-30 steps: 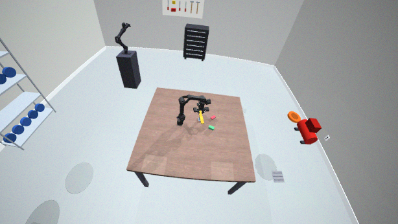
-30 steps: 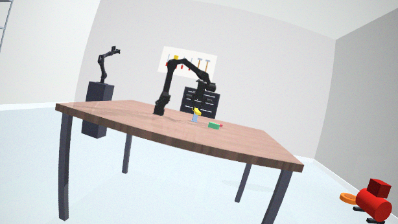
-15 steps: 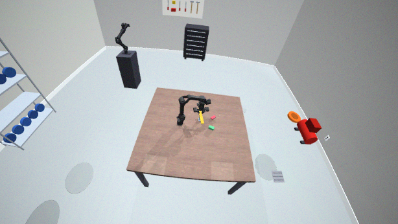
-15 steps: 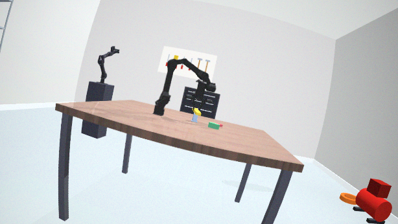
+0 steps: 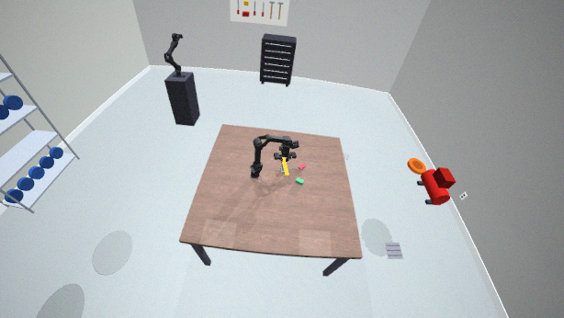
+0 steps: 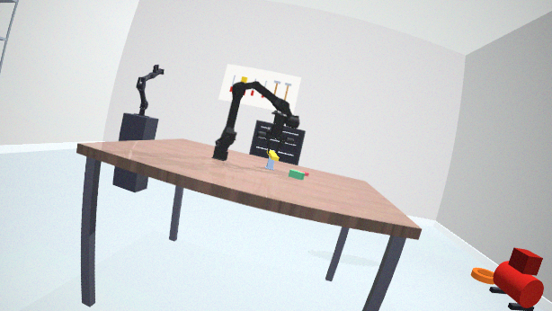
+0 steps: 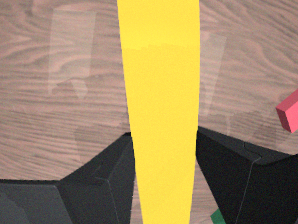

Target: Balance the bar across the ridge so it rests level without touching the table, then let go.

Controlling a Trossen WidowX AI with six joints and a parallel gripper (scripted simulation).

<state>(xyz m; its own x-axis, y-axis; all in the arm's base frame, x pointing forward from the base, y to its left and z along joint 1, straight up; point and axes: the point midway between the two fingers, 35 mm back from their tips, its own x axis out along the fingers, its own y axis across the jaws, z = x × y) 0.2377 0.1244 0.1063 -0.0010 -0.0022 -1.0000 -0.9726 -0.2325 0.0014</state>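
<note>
Now: gripper tip 3 cm to the left of the yellow bar and 1 cm short of it. The rest, counted from my gripper tip: red block (17 cm ahead, 6 cm below, 3 cm to the left); then green block (15 cm to the right, 15 cm ahead, 6 cm below).
</note>
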